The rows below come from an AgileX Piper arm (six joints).
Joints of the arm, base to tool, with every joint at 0 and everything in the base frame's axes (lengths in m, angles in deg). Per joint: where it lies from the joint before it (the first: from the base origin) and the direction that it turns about. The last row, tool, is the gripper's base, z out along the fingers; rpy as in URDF.
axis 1: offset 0 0 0.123 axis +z
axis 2: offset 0 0 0 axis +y
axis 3: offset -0.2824 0 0.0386 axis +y
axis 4: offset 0.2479 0 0.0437 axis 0.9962 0 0.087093
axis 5: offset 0 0 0 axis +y
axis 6: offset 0.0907 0 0.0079 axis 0.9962 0 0.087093
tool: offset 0 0 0 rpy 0 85.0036 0
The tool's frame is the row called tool.
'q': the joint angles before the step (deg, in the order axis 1, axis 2, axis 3, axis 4, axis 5, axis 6). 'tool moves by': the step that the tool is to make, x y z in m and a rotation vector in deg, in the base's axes. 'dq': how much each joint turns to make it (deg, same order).
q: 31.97 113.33 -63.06 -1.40 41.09 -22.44
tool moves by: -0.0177 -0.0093 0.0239 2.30 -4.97 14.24
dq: 0.00 -7.56 5.89 1.41 -3.92 -15.28
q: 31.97 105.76 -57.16 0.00 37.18 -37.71
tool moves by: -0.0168 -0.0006 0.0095 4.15 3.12 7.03
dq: -0.28 -3.37 2.52 9.88 2.08 -14.12
